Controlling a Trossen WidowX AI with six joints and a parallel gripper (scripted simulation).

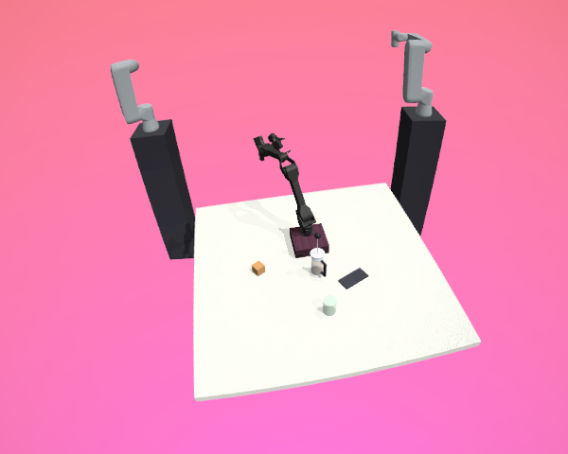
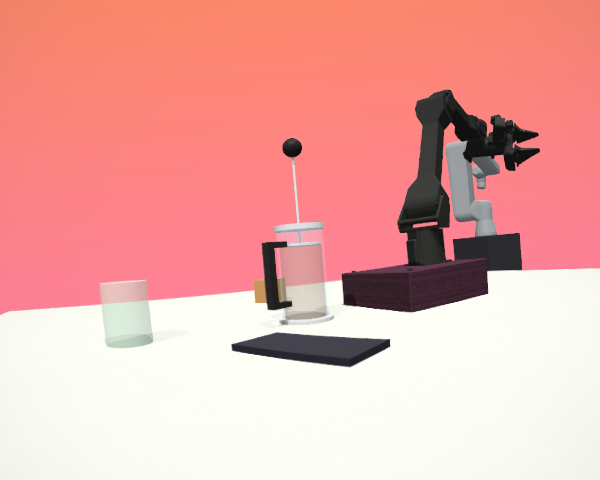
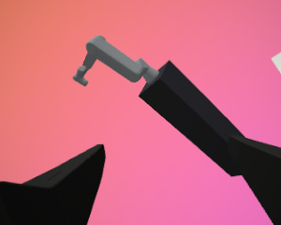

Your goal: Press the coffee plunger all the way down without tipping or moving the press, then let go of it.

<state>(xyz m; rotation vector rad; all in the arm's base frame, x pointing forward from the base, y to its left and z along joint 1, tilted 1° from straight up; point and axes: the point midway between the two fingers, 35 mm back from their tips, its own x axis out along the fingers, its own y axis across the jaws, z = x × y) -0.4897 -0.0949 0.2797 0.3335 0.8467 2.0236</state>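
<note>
The coffee press is 77 cm ahead of my gripper tip, 10 cm to the left of it and 22 cm below it. The rest, counted from my gripper tip: orange cube: 73 cm ahead, 21 cm to the right, 32 cm below.
</note>
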